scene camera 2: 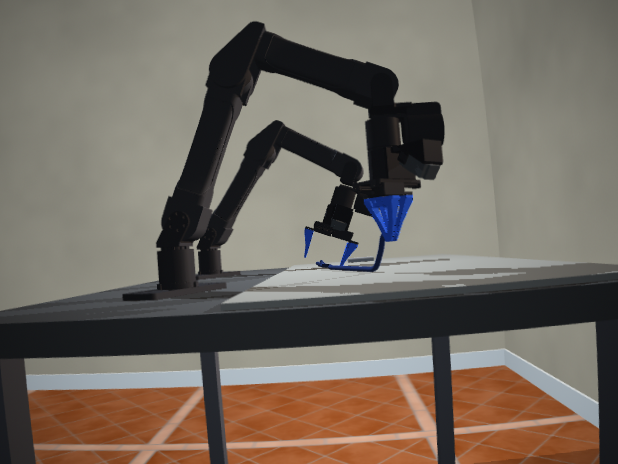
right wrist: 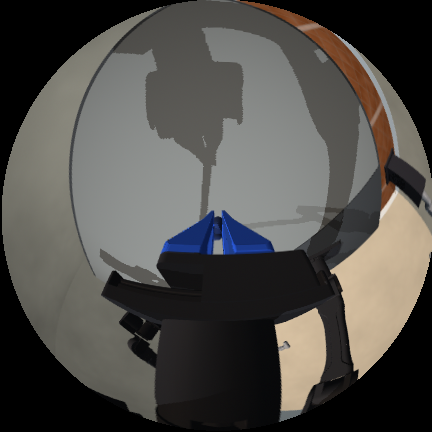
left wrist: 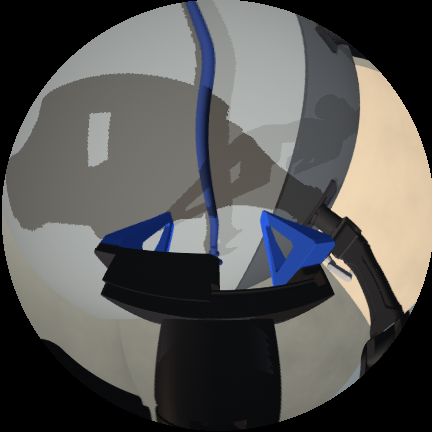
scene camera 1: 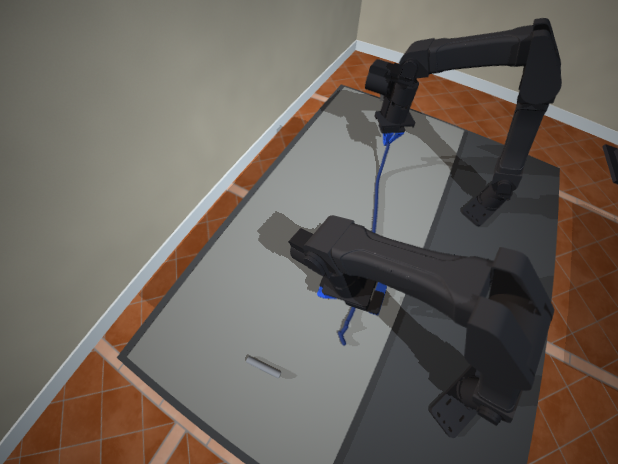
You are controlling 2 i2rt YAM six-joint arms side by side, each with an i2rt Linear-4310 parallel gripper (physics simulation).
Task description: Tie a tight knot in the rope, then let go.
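Pixels of known places: left gripper, fingertip midpoint: (scene camera 2: 322, 263) (left wrist: 217, 214) (scene camera 1: 356, 301); right gripper, fingertip midpoint: (scene camera 2: 391, 241) (right wrist: 217, 215) (scene camera 1: 385, 144); left arm's base, link origin: (scene camera 2: 210, 277) (left wrist: 315, 211) (scene camera 1: 468, 391); right arm's base, link origin: (scene camera 2: 178, 293) (right wrist: 312, 259) (scene camera 1: 486, 203).
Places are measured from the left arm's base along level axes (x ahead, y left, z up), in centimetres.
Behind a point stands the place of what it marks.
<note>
The blue rope (scene camera 1: 376, 200) @(x 49.8, y -15.7, z 1.7 cm) (scene camera 2: 352, 268) @(x 49.2, y -16.0, z 1.4 cm) (left wrist: 204, 135) @(x 35.6, y 2.2, z 1.8 cm) (right wrist: 217, 228) @(x 61.9, y -29.7, z 7.8 cm) runs in one long, slightly bent line with no loop in its visible parts. Its far end rises off the table to my right gripper (scene camera 1: 386, 144) @(x 62.3, y -29.9, z 6.2 cm) (scene camera 2: 392, 240) @(x 62.3, y -29.9, z 6.2 cm) (right wrist: 218, 212) @(x 62.3, y -29.9, z 6.2 cm), which is shut on it above the table. The other end lies on the table with a small kink, at the lower middle of scene camera 1. My left gripper (scene camera 1: 354, 294) @(x 30.7, y 8.2, z 1.9 cm) (scene camera 2: 324, 261) @(x 30.7, y 8.2, z 1.9 cm) (left wrist: 217, 214) @(x 30.7, y 8.2, z 1.9 cm) is open, low over the rope near that end, one finger on each side. Its arm hides part of the rope in scene camera 1.
A small grey rod (scene camera 1: 263, 366) @(x 31.6, y 33.8, z 2.1 cm) (scene camera 2: 361, 259) @(x 31.9, y 33.5, z 1.5 cm) lies on the light table top (scene camera 1: 200, 320) @(x 48.8, y 41.5, z 0.8 cm) near the rope's loose end. The left forearm (scene camera 1: 405, 260) @(x 29.8, y 9.5, z 35.2 cm) crosses over the rope in scene camera 1. Both arms stand on the dark table strip (scene camera 1: 400, 400).
</note>
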